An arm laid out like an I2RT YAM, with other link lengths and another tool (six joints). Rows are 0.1 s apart.
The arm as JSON. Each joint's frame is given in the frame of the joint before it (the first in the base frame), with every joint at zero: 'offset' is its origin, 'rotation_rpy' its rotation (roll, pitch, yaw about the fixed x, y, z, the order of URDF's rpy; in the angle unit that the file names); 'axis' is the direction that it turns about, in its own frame. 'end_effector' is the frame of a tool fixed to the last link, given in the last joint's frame.
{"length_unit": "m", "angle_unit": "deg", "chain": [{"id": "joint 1", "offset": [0.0, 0.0, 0.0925], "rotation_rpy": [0.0, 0.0, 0.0], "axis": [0.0, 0.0, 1.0]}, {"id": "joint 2", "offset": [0.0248, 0.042, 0.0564], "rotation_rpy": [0.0, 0.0, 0.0], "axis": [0.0, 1.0, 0.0]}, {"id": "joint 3", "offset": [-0.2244, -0.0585, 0.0], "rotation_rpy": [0.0, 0.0, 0.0], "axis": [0.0, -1.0, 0.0]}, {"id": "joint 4", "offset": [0.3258, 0.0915, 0.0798], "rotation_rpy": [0.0, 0.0, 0.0], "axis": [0.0, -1.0, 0.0]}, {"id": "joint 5", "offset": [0.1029, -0.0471, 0.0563], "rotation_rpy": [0.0, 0.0, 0.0], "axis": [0.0, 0.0, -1.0]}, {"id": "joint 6", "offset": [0.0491, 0.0, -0.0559], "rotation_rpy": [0.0, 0.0, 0.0], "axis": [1.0, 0.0, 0.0]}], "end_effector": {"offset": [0.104, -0.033, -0.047], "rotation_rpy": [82.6, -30.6, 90.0]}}
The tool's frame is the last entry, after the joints.
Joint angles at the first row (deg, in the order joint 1, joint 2, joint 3, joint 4, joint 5, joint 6):
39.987, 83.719, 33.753, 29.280, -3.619, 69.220
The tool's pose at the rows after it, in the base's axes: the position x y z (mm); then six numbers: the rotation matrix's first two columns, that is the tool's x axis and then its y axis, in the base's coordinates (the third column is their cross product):
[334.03 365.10 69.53 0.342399 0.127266 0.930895 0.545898 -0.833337 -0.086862]
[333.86 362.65 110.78 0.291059 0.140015 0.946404 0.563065 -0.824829 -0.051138]
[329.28 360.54 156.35 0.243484 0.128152 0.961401 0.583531 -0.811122 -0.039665]
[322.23 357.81 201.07 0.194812 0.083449 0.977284 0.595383 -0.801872 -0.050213]
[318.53 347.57 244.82 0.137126 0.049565 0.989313 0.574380 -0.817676 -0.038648]
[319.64 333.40 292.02 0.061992 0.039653 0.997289 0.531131 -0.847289 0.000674]
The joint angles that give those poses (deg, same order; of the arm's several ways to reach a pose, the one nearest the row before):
39.963, 77.590, 34.154, 23.493, -2.821, 66.438
39.961, 70.702, 35.313, 17.324, -2.965, 63.973
39.936, 64.007, 36.761, 11.847, -3.962, 62.735
39.988, 57.817, 37.528, 8.847, -4.657, 62.924
39.966, 51.991, 38.841, 5.414, -2.872, 62.275
39.856, 48.163, 42.319, 1.653, 0.357, 59.932

